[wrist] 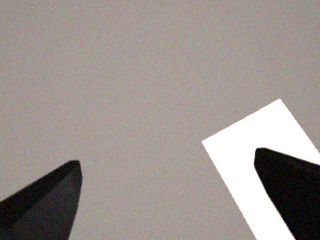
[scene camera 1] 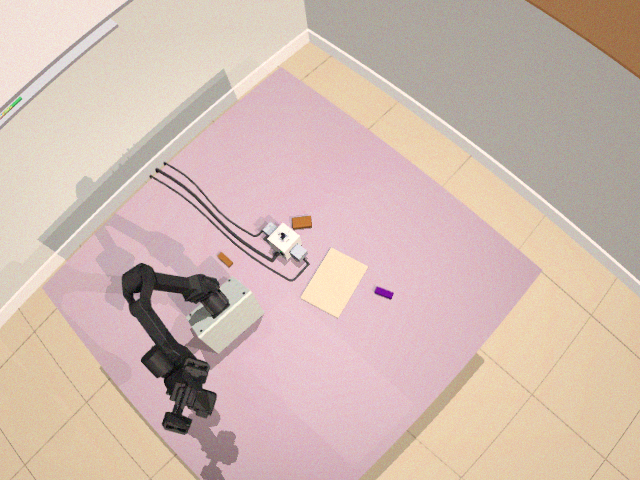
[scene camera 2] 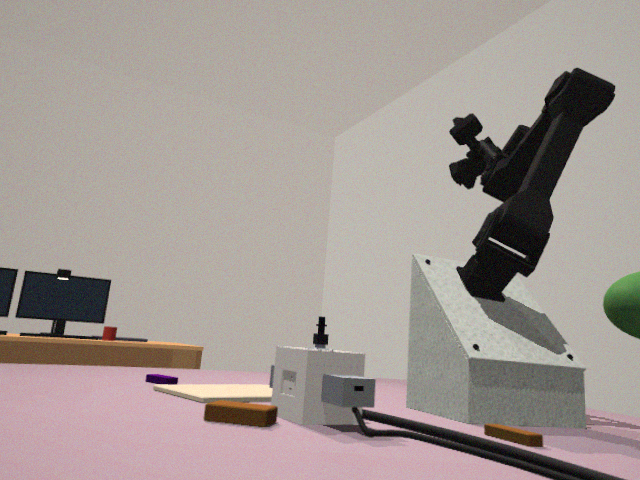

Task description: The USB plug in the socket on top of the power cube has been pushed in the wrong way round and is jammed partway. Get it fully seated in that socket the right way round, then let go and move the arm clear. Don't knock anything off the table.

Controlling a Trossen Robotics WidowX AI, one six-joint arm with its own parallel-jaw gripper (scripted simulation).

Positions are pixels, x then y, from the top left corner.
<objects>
my gripper: wrist 169, 163; scene camera 1; scene camera 2
cream board: scene camera 1; scene camera 2; not seen in the wrist view (out of frame)
same spot on cream board: (scene camera 1: 333, 284) = (scene camera 2: 245, 389)
same spot on my gripper: (scene camera 2: 464, 171) = (scene camera 1: 204, 389)
</objects>
